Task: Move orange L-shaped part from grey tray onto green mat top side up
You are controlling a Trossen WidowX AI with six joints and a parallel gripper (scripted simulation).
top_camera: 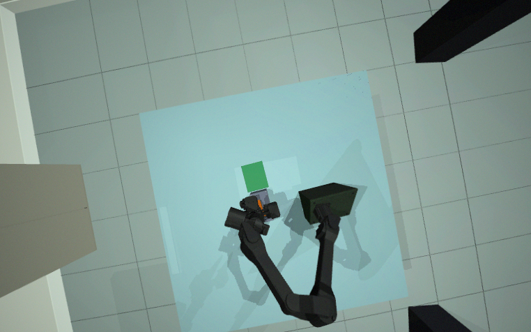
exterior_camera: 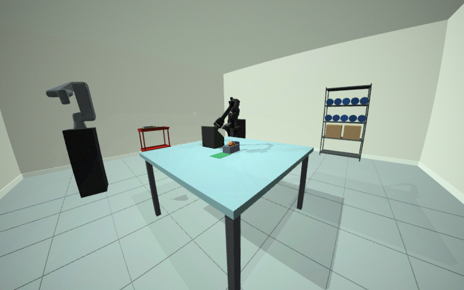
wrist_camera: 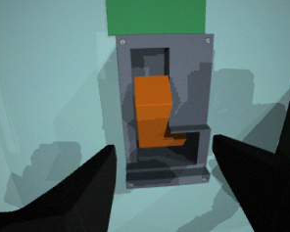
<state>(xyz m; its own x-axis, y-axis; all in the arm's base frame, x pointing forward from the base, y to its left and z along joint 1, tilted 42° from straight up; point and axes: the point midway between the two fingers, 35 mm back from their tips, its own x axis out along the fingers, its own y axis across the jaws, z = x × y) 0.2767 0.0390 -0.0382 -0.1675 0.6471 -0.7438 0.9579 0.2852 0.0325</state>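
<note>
My gripper tip is now 20 mm past the orange L-shaped part, 30 mm to the right of it and 100 mm above it. The rest, counted from my gripper tip: green mat 20 mm ahead, 150 mm to the right, 160 mm below.
</note>
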